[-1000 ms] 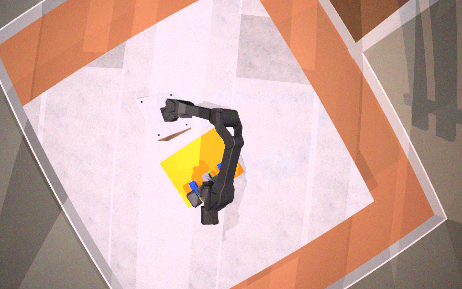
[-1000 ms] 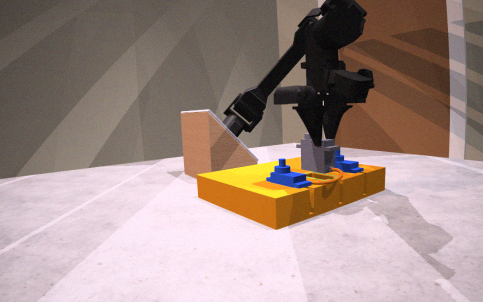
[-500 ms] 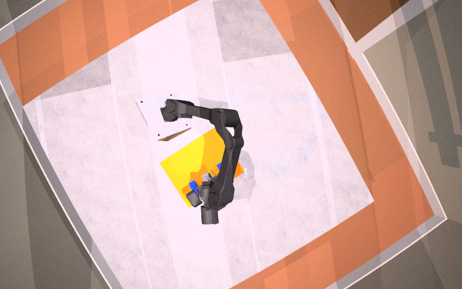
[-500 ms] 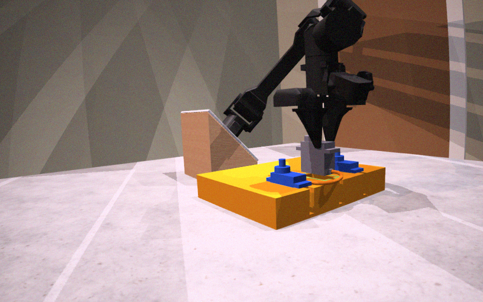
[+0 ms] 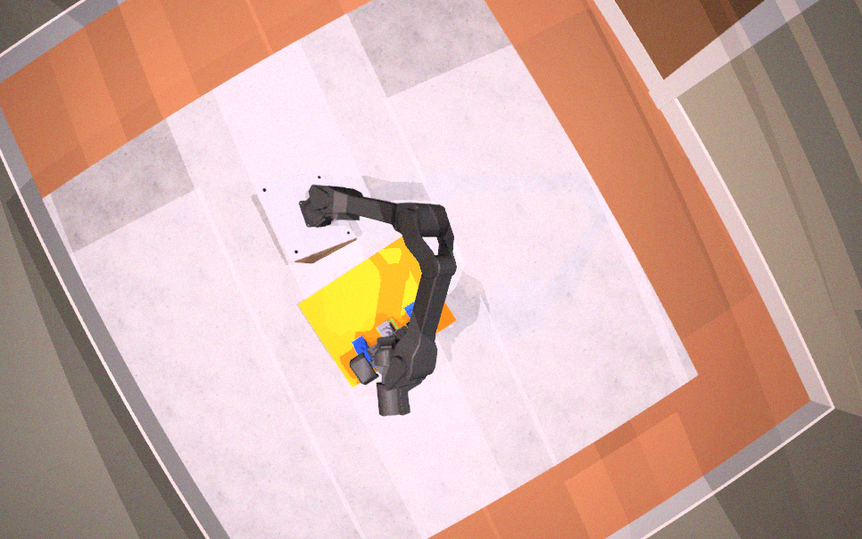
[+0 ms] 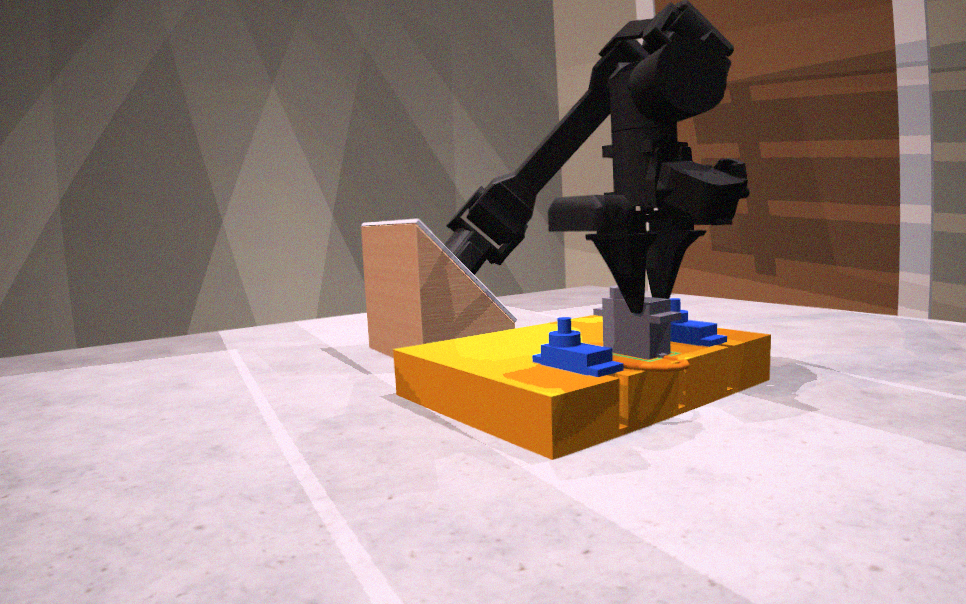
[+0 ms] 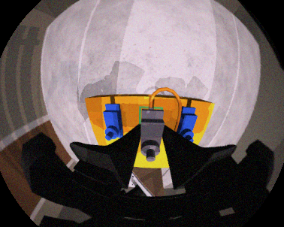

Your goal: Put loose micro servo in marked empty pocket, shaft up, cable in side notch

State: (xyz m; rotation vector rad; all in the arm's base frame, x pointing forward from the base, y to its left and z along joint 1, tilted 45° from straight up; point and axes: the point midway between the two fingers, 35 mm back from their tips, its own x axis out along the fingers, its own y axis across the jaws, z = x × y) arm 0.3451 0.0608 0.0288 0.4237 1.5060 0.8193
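Now: gripper tip 120 mm past the orange-yellow deck, 60 mm above it and 30 mm to the left of it.
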